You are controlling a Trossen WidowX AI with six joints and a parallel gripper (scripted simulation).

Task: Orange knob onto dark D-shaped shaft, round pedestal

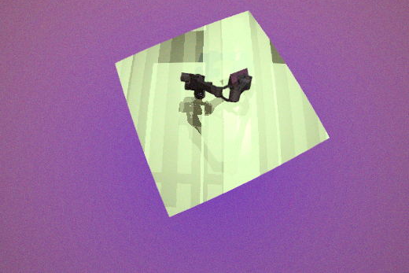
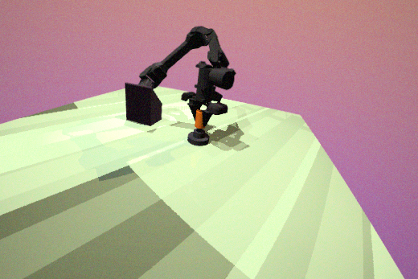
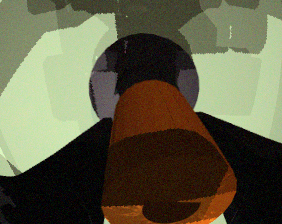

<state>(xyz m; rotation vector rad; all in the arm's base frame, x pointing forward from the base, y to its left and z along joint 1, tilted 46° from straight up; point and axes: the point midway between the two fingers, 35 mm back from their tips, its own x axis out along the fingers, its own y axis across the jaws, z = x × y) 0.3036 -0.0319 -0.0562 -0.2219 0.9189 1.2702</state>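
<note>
The orange knob is 20 mm above my gripper tip. Also, from my gripper tip: dark round pedestal 40 mm below.
</note>
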